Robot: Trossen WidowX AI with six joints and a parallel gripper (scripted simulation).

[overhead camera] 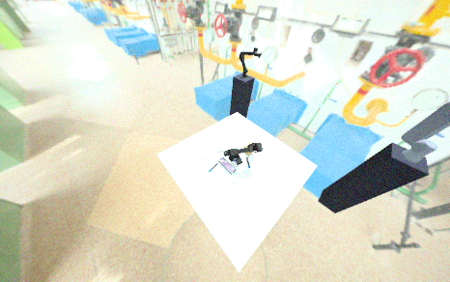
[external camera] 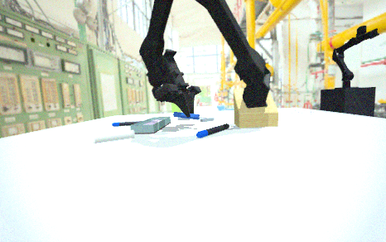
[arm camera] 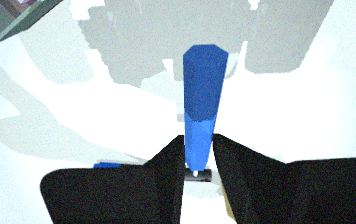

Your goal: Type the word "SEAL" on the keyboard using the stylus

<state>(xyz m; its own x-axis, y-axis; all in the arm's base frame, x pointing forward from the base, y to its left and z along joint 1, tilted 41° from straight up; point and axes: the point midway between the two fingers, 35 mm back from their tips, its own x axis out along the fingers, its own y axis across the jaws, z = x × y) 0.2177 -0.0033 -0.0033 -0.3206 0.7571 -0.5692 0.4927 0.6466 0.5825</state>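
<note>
The S key lies 110 mm ahead of my gripper tip, 60 mm to the right of it and 30 mm below it. The rest, counted from my gripper tip: white cylinder: 200 mm ahead, 120 mm to the left, 30 mm below; blue stylus: 10 mm behind, 10 mm to the left; grey piece: 60 mm behind, 160 mm to the right, 30 mm below.
</note>
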